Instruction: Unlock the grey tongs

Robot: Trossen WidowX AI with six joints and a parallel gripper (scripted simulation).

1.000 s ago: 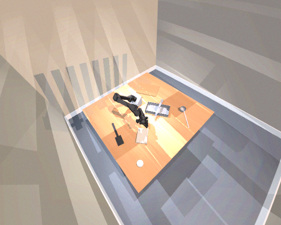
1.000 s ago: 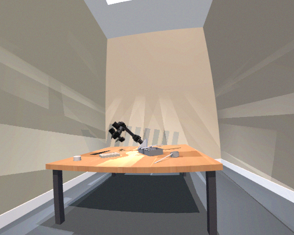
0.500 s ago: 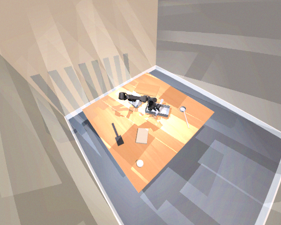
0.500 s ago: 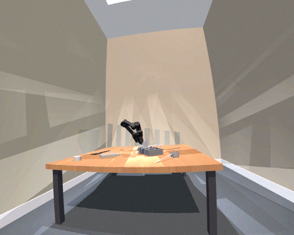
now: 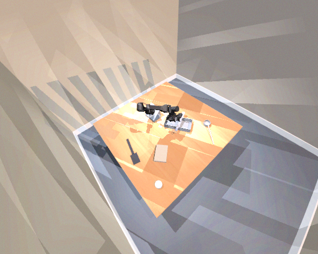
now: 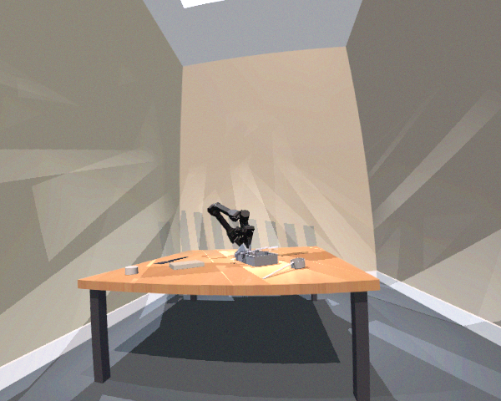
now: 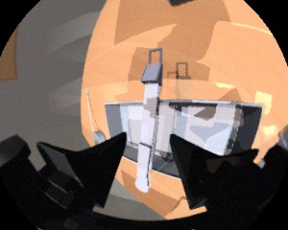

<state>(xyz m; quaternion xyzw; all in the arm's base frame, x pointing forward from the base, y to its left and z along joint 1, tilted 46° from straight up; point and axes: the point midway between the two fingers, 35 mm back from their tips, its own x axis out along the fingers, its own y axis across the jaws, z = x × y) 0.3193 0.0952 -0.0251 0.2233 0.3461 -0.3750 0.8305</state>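
My gripper tip is now 2 cm past the grey roasting tin, 3 cm to the right of it and 7 cm above it. Also, from my gripper tip: white block: 12 cm ahead, 36 cm to the right, 9 cm below; then wooden board: 43 cm behind, 23 cm to the left, 9 cm below; then black spatula: 10 cm behind, 57 cm to the right, 10 cm below.
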